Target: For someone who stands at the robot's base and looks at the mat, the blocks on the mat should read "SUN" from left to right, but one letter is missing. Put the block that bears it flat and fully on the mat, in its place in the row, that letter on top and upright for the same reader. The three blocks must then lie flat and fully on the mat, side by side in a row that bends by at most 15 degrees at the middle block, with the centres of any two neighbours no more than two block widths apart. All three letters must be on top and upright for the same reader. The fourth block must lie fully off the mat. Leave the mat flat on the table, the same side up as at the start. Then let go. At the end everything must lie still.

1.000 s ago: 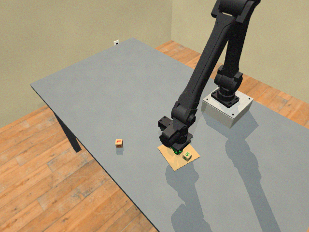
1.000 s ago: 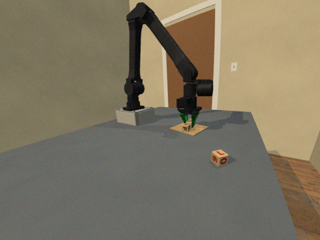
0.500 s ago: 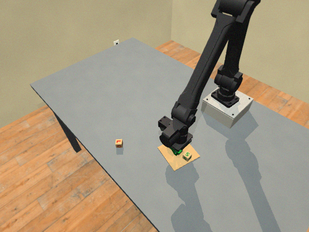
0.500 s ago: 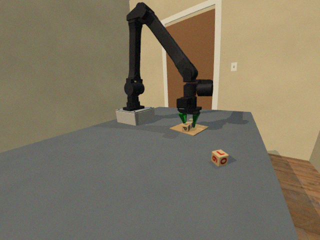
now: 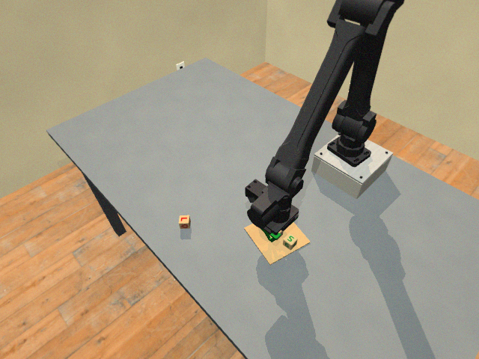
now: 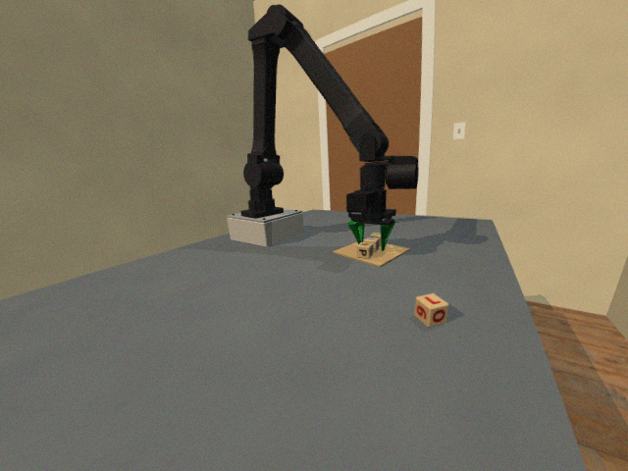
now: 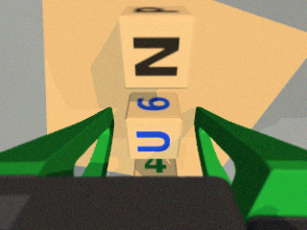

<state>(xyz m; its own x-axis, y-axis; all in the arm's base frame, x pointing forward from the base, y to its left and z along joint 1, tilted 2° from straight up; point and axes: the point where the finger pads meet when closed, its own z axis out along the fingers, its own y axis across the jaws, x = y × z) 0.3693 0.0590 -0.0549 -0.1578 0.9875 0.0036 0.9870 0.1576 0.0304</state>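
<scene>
Right now my hand is right at the block. Round my hand: tan mat 10 mm below.
</scene>
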